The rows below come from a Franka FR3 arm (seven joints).
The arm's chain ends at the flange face. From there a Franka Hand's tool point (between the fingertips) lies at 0.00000 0.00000 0.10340 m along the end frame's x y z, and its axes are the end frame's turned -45 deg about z.
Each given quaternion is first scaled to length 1.
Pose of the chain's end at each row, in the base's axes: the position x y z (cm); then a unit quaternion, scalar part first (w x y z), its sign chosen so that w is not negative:
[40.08 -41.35 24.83 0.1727 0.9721 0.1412 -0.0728]
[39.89 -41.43 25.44 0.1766 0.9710 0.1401 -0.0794]
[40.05 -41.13 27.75 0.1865 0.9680 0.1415 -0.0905]
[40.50 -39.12 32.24 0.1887 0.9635 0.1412 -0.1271]
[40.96 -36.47 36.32 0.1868 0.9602 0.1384 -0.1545]
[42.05 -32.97 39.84 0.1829 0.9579 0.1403 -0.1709]
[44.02 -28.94 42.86 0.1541 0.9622 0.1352 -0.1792]
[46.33 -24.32 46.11 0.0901 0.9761 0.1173 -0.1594]
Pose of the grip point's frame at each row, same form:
[39.12 -45.03 15.22 0.1317 0.8441 0.5024 -0.1333]
[38.81 -45.21 15.88 0.1328 0.8435 0.5010 -0.1409]
[38.78 -45.13 18.30 0.1377 0.8402 0.5012 -0.1550]
[38.52 -43.25 22.97 0.1257 0.8361 0.4992 -0.1896]
[38.43 -40.62 27.20 0.1135 0.8342 0.4953 -0.2142]
[39.20 -37.09 30.80 0.1036 0.8313 0.4962 -0.2279]
[40.88 -32.51 33.68 0.0738 0.8372 0.4931 -0.2245]
[43.33 -26.53 36.46 0.0222 0.8569 0.4819 -0.1817]

